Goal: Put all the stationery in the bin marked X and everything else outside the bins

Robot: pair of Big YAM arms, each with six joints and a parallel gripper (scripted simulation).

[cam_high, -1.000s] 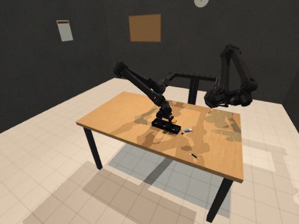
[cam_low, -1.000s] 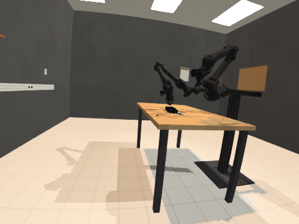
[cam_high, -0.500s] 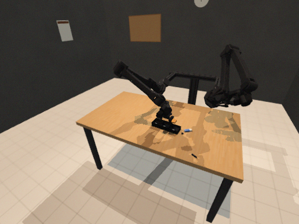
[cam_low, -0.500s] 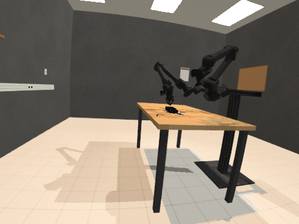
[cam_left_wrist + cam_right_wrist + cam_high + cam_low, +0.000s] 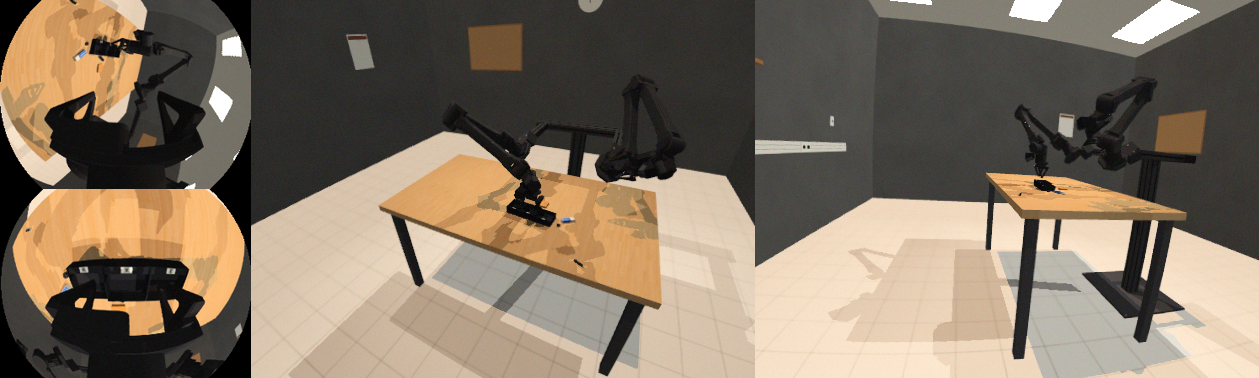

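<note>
My right gripper is now 150 mm past the orange item, 70 mm above it and 40 mm to the right of it. Also, from my right hand: blue item (200 mm to the left, 70 mm below, 70 mm behind); black bin unit (60 mm below, 30 mm behind).
</note>
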